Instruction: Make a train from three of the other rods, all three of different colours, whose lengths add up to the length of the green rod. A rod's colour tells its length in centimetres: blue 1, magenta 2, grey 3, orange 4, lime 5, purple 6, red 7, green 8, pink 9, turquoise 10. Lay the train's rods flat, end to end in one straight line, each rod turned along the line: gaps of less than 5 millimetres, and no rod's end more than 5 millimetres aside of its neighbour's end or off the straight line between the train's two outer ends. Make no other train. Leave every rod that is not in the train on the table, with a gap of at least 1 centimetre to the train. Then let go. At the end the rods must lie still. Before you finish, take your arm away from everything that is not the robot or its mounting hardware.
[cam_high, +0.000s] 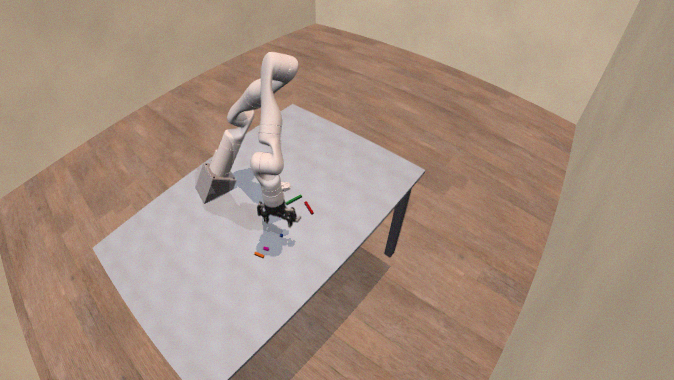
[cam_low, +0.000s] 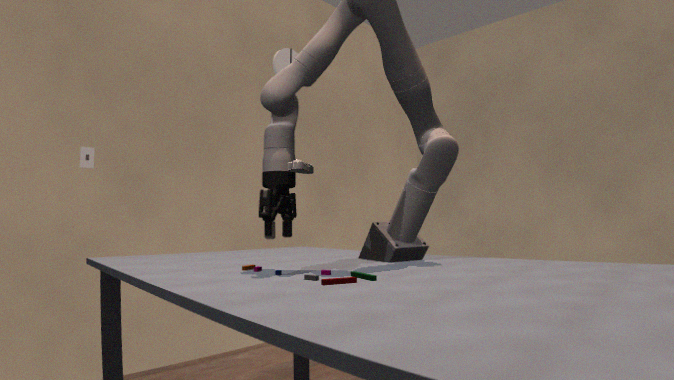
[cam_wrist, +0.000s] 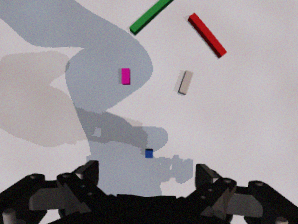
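Now: hand 80 mm above the blue rod. The rest, counted from my hand: grey rod 10 mm ahead, 110 mm to the left, 80 mm below; red rod 10 mm ahead, 180 mm to the left, 80 mm below; orange rod 10 mm behind, 120 mm to the right, 80 mm below.
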